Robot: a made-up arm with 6 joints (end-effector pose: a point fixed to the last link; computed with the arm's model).
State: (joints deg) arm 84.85 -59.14 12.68 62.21 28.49 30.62
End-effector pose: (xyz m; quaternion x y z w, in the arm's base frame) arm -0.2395 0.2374 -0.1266 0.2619 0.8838 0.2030 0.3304
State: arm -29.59 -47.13 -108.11 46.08 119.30 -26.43
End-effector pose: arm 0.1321 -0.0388 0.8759 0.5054 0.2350 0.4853 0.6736
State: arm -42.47 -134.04 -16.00 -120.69 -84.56 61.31
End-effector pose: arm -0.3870 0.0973 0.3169 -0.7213 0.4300 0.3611 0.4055
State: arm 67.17 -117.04 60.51 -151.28 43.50 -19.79
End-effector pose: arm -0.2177 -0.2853 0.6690 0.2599 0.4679 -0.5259 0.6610
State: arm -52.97 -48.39 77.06 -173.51 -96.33 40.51
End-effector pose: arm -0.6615 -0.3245 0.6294 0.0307 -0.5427 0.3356 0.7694
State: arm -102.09 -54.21 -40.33 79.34 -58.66 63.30
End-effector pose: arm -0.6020 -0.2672 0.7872 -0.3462 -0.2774 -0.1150 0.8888
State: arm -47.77 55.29 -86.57 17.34 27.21 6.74
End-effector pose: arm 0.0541 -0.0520 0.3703 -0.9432 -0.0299 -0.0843 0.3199
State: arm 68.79 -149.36 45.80 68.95 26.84 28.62
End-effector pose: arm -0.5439 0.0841 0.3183 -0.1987 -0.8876 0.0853 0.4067
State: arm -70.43 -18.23 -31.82 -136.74 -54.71 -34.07
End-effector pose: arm -0.1346 -0.6138 1.0337 0.2663 -0.1115 0.5704 0.7689
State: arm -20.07 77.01 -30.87 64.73 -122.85 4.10
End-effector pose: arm -0.1866 -0.0044 1.2391 -0.2629 -0.0849 -0.0317 0.9606
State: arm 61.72 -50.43 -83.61 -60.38 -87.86 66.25
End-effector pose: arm -0.5499 0.0882 0.2038 0.4418 0.5306 -0.6943 0.2033
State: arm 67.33 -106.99 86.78 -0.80 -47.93 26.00
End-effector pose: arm -0.5232 0.0708 0.0385 0.1955 -0.8874 -0.2728 0.3160
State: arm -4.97 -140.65 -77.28 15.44 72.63 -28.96
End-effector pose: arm -0.4197 0.3779 0.4753 -0.2119 0.6593 0.6480 0.3172
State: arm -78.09 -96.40 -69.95 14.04 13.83 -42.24
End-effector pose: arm -0.0393 -0.2826 0.5499 0.4773 0.3939 0.6034 0.5029
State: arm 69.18 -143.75 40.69 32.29 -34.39 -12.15
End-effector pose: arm -0.2032 -0.0840 0.1472 0.2364 -0.9558 0.1606 0.0698
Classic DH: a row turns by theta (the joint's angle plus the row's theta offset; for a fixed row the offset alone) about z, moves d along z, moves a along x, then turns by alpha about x. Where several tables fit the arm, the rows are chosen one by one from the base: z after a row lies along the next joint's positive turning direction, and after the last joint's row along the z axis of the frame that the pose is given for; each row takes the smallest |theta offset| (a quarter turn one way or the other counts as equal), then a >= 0, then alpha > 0; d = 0 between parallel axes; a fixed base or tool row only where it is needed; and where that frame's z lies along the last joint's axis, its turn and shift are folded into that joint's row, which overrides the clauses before.
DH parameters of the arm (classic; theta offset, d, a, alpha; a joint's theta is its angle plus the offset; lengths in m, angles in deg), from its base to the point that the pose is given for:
base (fixed): -87.66 0.3101 0.03 94.08
joint 1: -5.07 0.0948 -0.0987 116.24
joint 2: 83.51 -0.2748 -0.0743 99.33
joint 3: 44.95 -0.3813 -0.0488 -137.13
joint 4: -2.67 -0.302 0.0383 131.08
joint 5: -76.95 0.013 0.0253 83.3
joint 6: 72.68 -0.0889 -0.0693 -75.38
tool (fixed): -161.02 0.4701 0 0

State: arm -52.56 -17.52 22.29 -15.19 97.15 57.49
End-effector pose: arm -0.7634 0.0095 0.7789 -0.5171 -0.2674 0.6593 0.4758
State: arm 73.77 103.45 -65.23 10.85 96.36 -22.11
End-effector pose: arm -0.4706 0.1076 0.7391 0.1240 -0.5299 0.2136 0.8113
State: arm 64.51 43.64 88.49 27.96 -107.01 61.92
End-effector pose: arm 0.2241 0.3037 -0.1151 0.5451 0.6122 0.4448 0.3610
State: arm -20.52 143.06 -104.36 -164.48 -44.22 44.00
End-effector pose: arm 0.1128 -0.3081 0.2542 0.7913 0.1063 0.5659 0.2057
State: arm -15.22 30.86 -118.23 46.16 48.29 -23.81
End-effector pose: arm -0.2549 -0.1601 0.4550 0.8555 0.3139 -0.3928 0.1234
